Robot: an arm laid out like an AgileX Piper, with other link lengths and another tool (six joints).
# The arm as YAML. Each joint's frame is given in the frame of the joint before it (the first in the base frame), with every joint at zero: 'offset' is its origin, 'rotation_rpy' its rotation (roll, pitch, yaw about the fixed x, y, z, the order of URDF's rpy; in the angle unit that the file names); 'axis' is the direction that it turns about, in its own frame. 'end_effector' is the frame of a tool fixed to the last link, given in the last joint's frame.
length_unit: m
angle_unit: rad
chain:
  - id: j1
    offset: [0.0, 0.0, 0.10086]
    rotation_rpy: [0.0, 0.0, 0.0]
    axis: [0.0, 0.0, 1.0]
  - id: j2
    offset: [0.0, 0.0, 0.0]
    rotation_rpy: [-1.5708, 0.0, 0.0]
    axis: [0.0, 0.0, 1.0]
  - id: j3
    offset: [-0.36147, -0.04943, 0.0]
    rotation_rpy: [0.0, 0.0, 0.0]
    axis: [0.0, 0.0, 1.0]
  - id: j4
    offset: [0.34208, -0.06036, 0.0]
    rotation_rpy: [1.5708, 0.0, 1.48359]
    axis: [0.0, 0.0, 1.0]
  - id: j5
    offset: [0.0, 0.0, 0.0]
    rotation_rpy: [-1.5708, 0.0, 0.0]
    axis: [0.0, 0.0, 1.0]
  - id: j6
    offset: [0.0, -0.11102, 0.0]
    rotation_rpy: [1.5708, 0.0, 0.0]
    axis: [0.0, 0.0, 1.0]
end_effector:
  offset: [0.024, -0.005, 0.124]
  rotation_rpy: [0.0, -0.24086, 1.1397]
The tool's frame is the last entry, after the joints.
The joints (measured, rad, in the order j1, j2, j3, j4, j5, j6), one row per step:
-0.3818, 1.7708, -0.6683, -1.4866, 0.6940, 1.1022
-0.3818, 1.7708, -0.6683, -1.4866, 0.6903, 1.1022
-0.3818, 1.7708, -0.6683, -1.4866, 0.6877, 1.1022
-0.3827, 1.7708, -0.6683, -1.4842, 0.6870, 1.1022
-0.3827, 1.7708, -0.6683, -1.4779, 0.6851, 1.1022
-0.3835, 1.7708, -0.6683, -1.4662, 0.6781, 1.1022
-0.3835, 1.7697, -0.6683, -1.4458, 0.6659, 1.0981
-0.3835, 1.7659, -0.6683, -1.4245, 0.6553, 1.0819
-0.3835, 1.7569, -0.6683, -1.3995, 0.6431, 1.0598
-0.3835, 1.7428, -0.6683, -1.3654, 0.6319, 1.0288
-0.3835, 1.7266, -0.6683, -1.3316, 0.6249, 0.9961
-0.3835, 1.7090, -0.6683, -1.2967, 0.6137, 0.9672
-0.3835, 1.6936, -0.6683, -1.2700, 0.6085, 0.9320
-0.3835, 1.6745, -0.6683, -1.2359, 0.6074, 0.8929
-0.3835, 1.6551, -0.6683, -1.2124, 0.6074, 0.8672
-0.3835, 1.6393, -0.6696, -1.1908, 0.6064, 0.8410
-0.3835, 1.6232, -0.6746, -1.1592, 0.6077, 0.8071
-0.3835, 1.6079, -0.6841, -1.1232, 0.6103, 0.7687
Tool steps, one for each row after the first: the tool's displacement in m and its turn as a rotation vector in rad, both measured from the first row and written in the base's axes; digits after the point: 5 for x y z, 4 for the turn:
0.00057, 0.00045, -0.00048, 0.0028, -0.0015, 0.0019
0.00097, 0.00077, -0.00082, 0.0048, -0.0025, 0.0033
0.00054, 0.00078, -0.00111, 0.0064, -0.0032, 0.0007
0.00013, 0.00152, -0.00188, 0.0110, -0.0053, -0.0036
-0.00031, 0.00310, -0.00374, 0.0219, -0.0104, -0.0107
-0.00049, 0.00619, -0.00642, 0.0401, -0.0177, -0.0187
-0.00068, 0.00889, -0.00767, 0.0553, -0.0188, -0.0198
-0.00038, 0.01182, -0.00723, 0.0710, -0.0224, -0.0185
-0.00050, 0.01512, -0.00525, 0.0876, -0.0269, -0.0184
-0.00095, 0.01785, -0.00195, 0.1004, -0.0308, -0.0183
-0.00045, 0.02127, 0.00135, 0.1164, -0.0417, -0.0187
-0.00043, 0.02323, 0.00514, 0.1244, -0.0416, -0.0108
-0.00140, 0.02534, 0.01013, 0.1322, -0.0426, -0.0077
-0.00172, 0.02661, 0.01594, 0.1352, -0.0497, -0.0061
-0.00145, 0.02775, 0.02082, 0.1386, -0.0545, -0.0020
-0.00085, 0.02902, 0.02637, 0.1443, -0.0597, -0.0006
0.00093, 0.02999, 0.03278, 0.1504, -0.0661, 0.0008

